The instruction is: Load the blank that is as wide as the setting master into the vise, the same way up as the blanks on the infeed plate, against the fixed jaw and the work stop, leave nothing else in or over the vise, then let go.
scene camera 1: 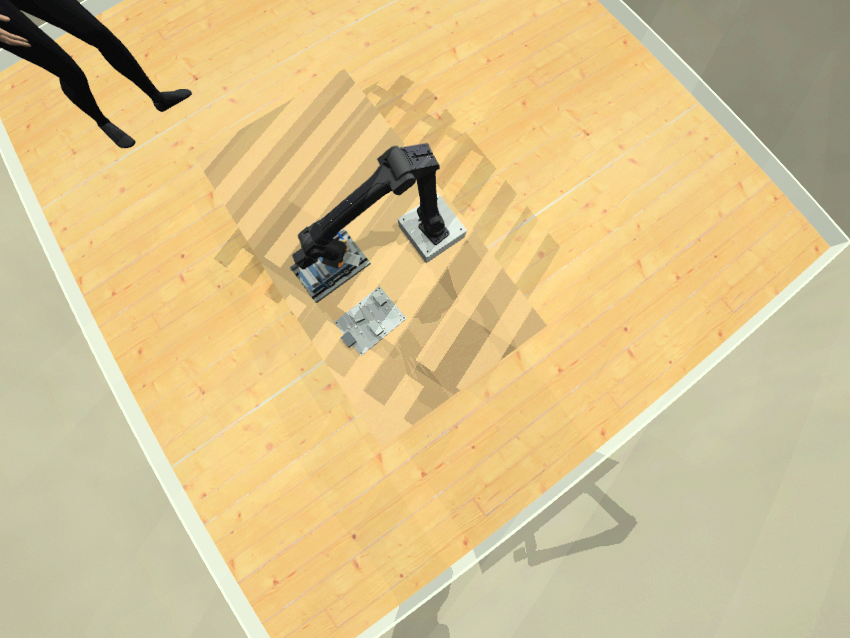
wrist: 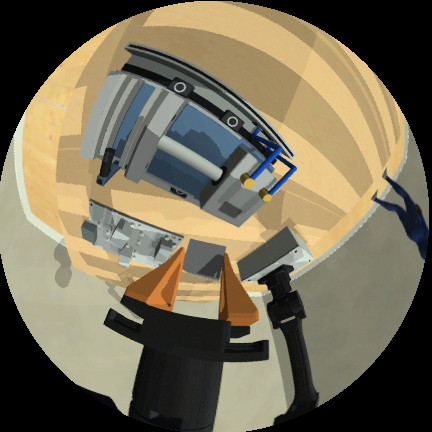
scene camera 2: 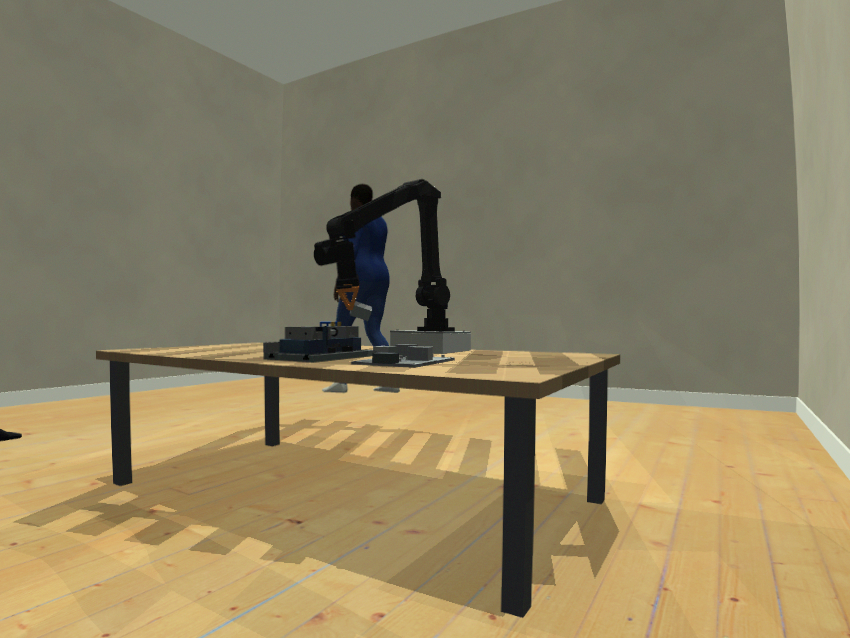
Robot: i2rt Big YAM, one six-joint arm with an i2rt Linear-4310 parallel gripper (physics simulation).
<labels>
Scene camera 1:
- grey infeed plate: 390,318
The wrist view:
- gripper: 203,253
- grey infeed plate: 98,212
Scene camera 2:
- gripper: 350,308
</labels>
